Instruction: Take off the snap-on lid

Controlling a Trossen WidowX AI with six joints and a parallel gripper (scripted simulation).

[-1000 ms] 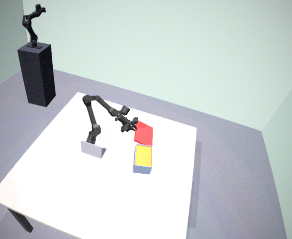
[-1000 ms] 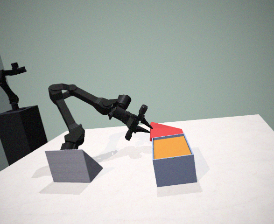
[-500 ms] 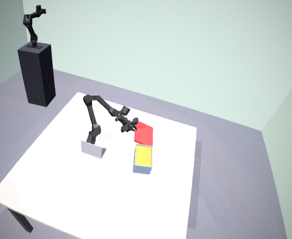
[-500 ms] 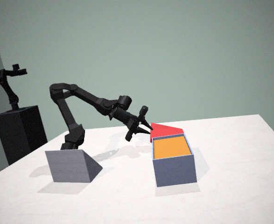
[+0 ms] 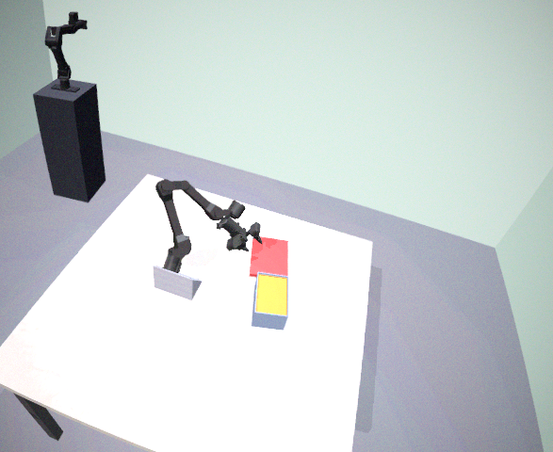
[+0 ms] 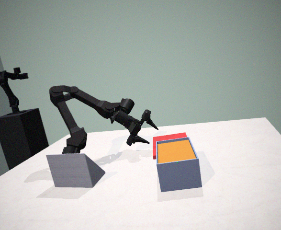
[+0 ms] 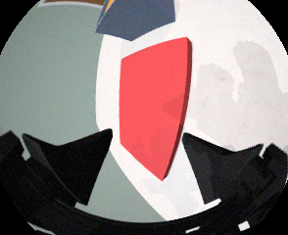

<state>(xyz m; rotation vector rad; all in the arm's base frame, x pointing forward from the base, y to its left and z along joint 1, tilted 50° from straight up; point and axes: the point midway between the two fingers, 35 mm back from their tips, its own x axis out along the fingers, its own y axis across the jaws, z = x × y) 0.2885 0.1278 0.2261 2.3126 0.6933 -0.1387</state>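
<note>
The red lid is 70 mm ahead of my gripper tip, 50 mm below it and 10 mm to the left of it. The rest, counted from my gripper tip: blue-grey storage box: 270 mm to the right, 110 mm ahead, 10 mm below.
</note>
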